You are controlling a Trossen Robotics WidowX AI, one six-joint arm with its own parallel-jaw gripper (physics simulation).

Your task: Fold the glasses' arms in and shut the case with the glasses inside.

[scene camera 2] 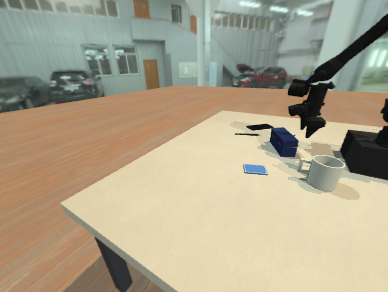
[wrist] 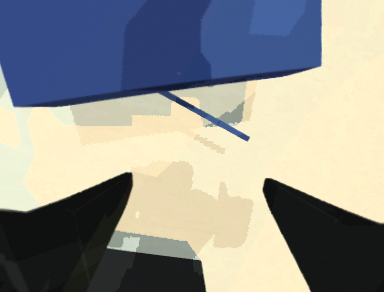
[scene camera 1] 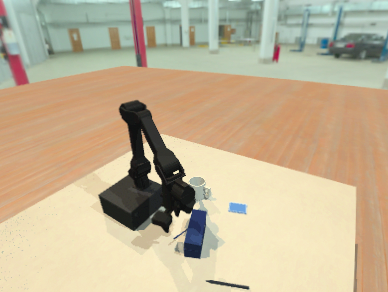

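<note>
The dark blue glasses case stands on the table with its lid down. A thin blue glasses arm sticks out from the case's long side that faces the robot base. The rest of the glasses is hidden. My gripper is open and empty, above the table on the robot-base side of the case. In the wrist view its fingertips are wide apart, on either side of and below the free end of the glasses arm, not touching it.
A grey mug stands past one end of the case. A blue card lies on the far side. A dark pen and a black phone lie past the other end. The robot base stands behind the gripper.
</note>
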